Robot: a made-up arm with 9 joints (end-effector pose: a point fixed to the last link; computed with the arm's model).
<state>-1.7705 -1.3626 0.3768 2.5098 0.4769 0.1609 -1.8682 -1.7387 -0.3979</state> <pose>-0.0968 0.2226 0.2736 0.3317 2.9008 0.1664</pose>
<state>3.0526 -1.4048 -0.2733 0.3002 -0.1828 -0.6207 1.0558 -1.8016 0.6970</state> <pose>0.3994 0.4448 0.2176 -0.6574 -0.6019 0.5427</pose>
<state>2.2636 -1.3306 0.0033 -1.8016 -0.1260 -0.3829 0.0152 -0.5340 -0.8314</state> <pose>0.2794 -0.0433 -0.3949 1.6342 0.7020 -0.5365</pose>
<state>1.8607 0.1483 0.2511 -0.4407 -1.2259 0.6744 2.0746 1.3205 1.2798</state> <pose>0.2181 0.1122 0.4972 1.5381 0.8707 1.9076</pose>
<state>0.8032 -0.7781 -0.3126 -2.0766 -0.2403 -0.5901 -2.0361 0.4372 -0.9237</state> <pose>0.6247 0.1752 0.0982 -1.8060 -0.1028 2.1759</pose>
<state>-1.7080 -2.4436 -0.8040 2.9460 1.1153 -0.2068 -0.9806 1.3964 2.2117</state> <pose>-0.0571 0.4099 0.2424 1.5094 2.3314 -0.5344</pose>
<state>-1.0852 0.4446 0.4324 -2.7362 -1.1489 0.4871 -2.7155 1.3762 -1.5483</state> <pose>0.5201 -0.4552 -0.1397 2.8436 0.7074 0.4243</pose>
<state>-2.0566 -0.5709 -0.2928 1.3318 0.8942 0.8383 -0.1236 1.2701 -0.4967</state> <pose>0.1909 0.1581 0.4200 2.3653 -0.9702 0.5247</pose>
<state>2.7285 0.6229 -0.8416 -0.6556 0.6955 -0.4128 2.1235 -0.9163 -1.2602</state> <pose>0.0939 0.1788 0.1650 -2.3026 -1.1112 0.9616</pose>
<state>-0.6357 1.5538 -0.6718 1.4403 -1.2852 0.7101 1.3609 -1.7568 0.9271</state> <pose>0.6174 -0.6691 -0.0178 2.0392 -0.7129 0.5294</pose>
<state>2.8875 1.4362 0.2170 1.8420 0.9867 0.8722 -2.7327 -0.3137 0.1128</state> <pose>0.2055 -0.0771 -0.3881 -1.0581 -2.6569 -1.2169</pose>
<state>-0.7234 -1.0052 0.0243 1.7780 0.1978 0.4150 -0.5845 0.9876 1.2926</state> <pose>-0.0621 0.2034 0.1750 -0.3929 1.3588 -1.3237</pose>
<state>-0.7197 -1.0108 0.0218 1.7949 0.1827 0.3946 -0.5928 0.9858 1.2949</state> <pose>-0.0620 0.2069 0.1794 -0.4030 1.3862 -1.3402</pose>
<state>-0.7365 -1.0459 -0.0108 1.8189 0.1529 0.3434 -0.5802 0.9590 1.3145</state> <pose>-0.0670 0.2206 0.1809 -0.4052 1.4718 -1.3431</pose>
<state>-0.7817 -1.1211 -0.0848 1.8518 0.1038 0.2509 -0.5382 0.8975 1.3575</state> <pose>-0.0772 0.2482 0.1802 -0.3869 1.6358 -1.3036</pose>
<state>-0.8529 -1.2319 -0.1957 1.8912 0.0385 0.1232 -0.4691 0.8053 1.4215</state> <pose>-0.0886 0.2874 0.1817 -0.3335 1.8530 -1.1782</pose>
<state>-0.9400 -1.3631 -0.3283 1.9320 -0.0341 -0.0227 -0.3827 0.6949 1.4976</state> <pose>-0.0966 0.3297 0.1901 -0.2409 2.0565 -0.9448</pose>
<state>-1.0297 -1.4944 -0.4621 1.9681 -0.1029 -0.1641 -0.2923 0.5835 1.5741</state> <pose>-0.1006 0.3648 0.2053 -0.1254 2.1769 -0.6441</pose>
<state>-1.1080 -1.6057 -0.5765 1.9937 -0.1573 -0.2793 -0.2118 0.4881 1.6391</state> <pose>-0.1028 0.3871 0.2218 -0.0159 2.1993 -0.3620</pose>
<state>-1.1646 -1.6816 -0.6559 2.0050 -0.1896 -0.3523 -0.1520 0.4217 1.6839</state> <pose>-0.1042 0.3985 0.2326 0.0637 2.1643 -0.1669</pose>
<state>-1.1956 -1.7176 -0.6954 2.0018 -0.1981 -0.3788 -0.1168 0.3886 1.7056</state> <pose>-0.1047 0.4040 0.2348 0.1037 2.1194 -0.0765</pose>
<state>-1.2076 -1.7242 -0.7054 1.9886 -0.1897 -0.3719 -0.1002 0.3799 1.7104</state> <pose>-0.1042 0.4069 0.2303 0.1135 2.0838 -0.0603</pose>
